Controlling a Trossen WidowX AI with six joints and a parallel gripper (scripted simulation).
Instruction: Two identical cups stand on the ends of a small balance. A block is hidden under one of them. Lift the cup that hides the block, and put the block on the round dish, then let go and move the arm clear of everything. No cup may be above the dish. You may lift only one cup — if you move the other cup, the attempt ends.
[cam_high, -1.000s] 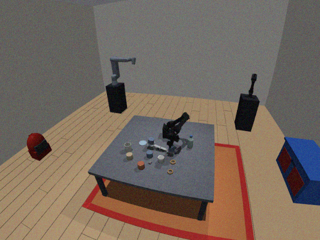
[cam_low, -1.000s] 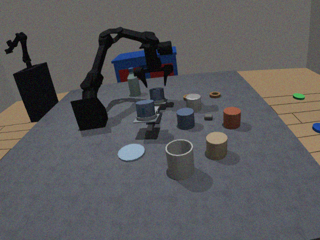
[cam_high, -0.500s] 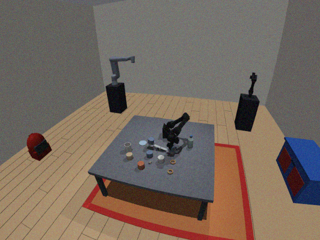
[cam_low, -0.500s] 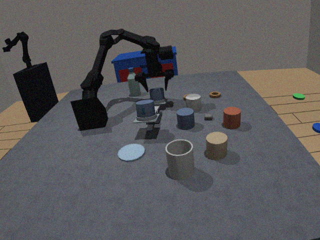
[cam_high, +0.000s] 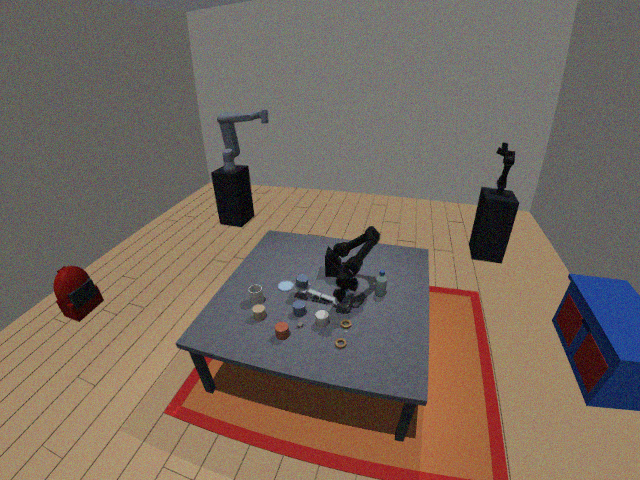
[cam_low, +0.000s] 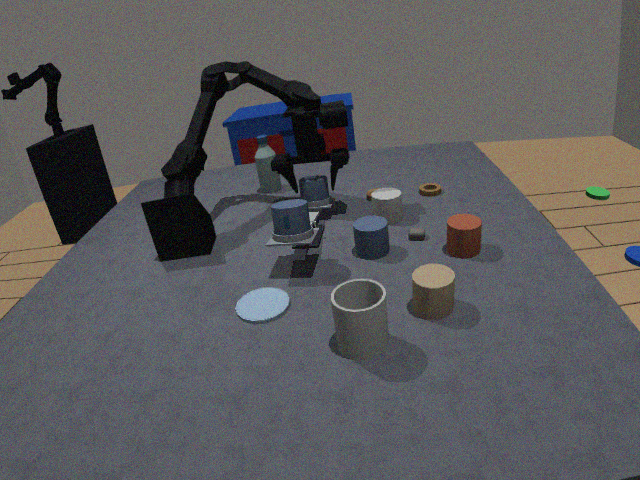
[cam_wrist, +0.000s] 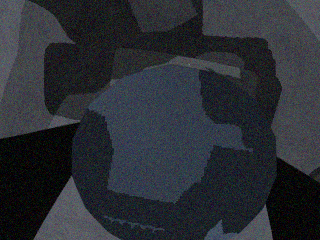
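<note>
Right now the grey block is 20 mm below my gripper tip. From my gripper tip the other things lie so: pale bottle (160 mm behind, 190 mm to the left, 60 mm above); white cylinder (190 mm ahead, 80 mm to the right, 20 mm below); small balance (140 mm to the right, 30 mm below).
</note>
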